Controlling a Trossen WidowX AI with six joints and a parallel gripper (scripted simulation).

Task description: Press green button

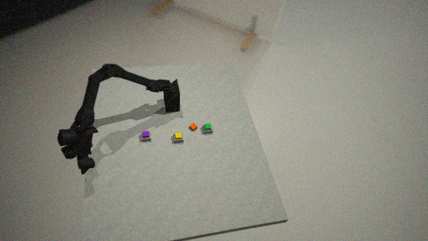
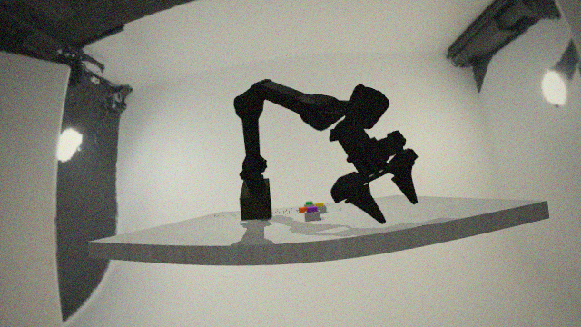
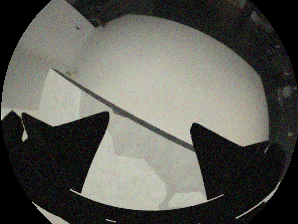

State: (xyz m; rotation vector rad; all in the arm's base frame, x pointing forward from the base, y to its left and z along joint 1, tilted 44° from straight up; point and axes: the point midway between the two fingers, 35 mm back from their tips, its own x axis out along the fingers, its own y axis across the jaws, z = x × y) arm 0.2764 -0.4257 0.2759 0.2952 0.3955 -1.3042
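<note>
The green button lies 65 cm to the left of my gripper tip and 7 cm behind it. From my gripper tip the other things lie so: yellow button: 48 cm to the left, 6 cm behind; then orange block: 58 cm to the left, 11 cm behind, 2 cm below; then purple button: 32 cm to the left, 11 cm behind.
</note>
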